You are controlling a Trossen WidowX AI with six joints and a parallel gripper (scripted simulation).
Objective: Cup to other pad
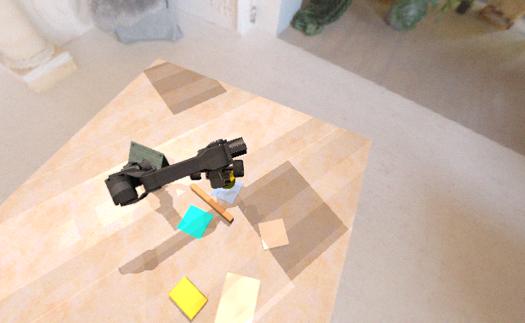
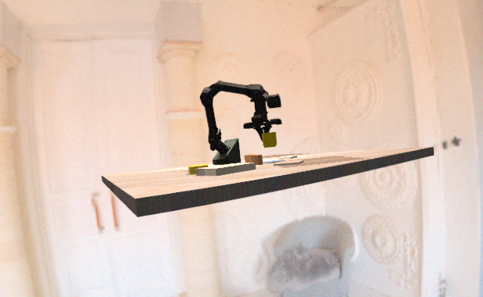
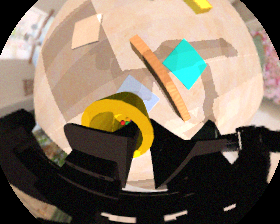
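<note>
My gripper tip is 10 mm past the cyan pad, 160 mm to the left of it and 110 mm above it. The rest, counted from my gripper tip: wooden bar 10 mm ahead, 70 mm to the right, 90 mm below; then pale blue pad 20 mm ahead, 20 mm to the left, 110 mm below; then cup 20 mm ahead, 20 mm to the left.
</note>
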